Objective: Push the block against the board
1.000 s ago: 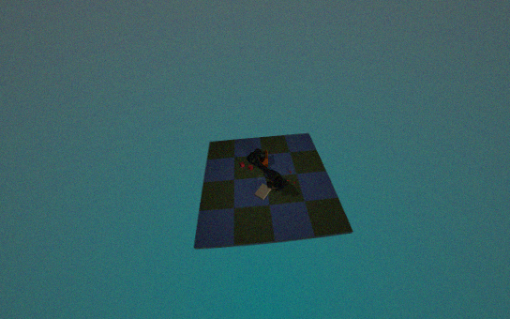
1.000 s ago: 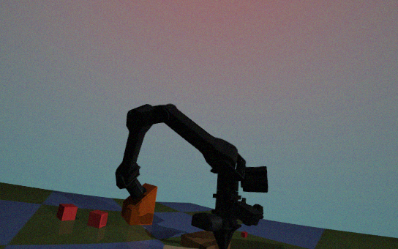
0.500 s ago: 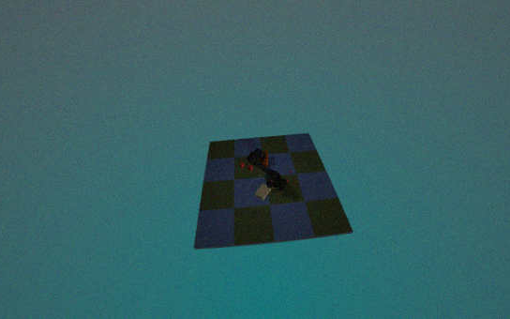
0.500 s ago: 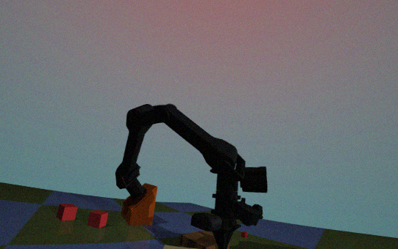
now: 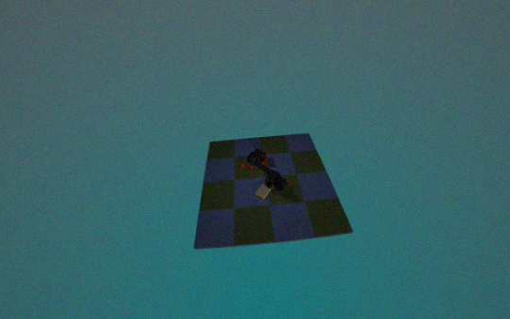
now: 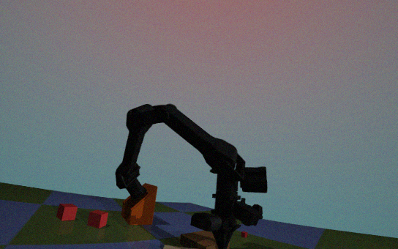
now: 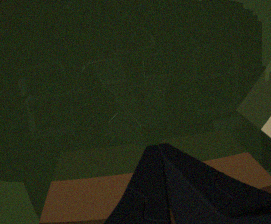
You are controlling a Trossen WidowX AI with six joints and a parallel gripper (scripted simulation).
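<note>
My gripper tip is 10 cm past the thin red bar, 9 cm to the right of it and 1 cm above it. The rest, counted from my gripper tip: tan flat block (13 cm to the right, 4 cm ahead, 1 cm above); brown flat block (6 cm behind, 1 cm to the right, 1 cm above).
</note>
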